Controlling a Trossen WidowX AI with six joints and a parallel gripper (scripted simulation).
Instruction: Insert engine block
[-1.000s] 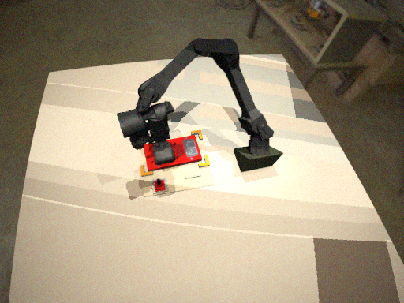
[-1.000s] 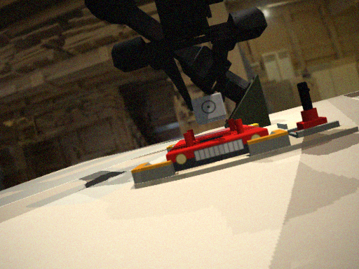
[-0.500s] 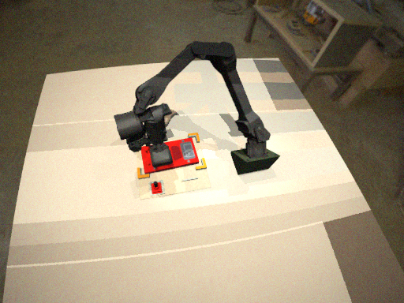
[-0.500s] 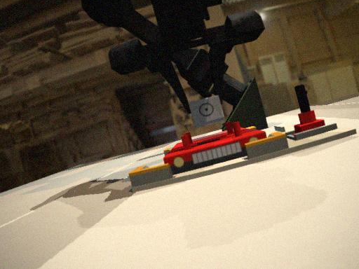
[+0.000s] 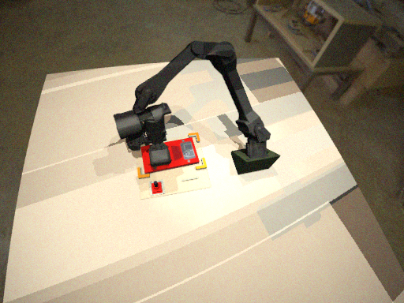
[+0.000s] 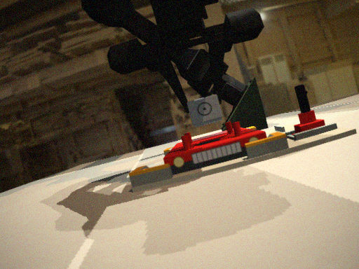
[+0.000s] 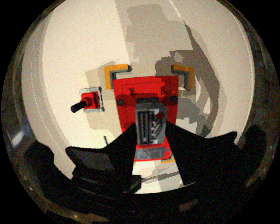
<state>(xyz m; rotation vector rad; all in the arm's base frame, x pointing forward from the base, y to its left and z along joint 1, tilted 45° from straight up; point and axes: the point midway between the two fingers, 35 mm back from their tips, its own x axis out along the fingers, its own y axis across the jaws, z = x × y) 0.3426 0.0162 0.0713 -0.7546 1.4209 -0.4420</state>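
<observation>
The grey engine block lies 10 mm below my gripper tip. The rest, counted from my gripper tip: black peg (120 mm to the left, 30 mm below, 10 mm ahead).
</observation>
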